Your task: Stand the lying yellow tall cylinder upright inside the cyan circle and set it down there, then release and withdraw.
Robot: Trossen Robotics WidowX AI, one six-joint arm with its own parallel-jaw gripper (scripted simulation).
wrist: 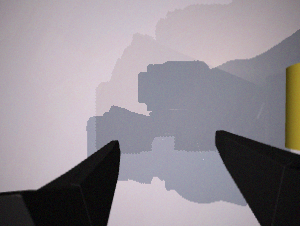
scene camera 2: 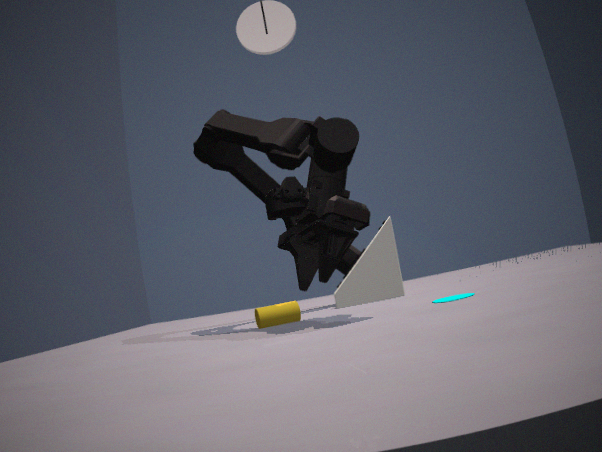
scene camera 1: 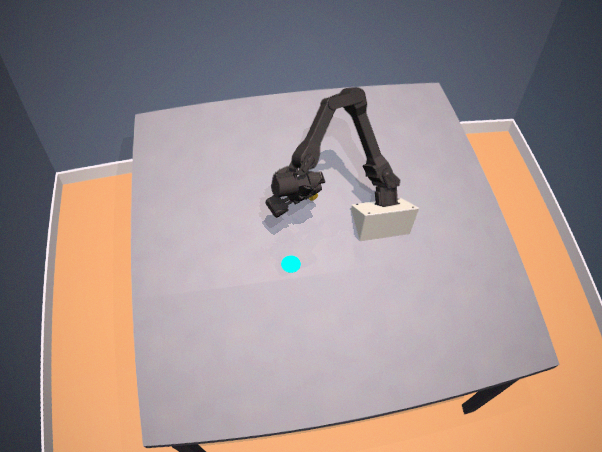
Labels:
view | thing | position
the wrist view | my gripper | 167,141
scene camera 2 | my gripper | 312,286
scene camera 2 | yellow tall cylinder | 289,312

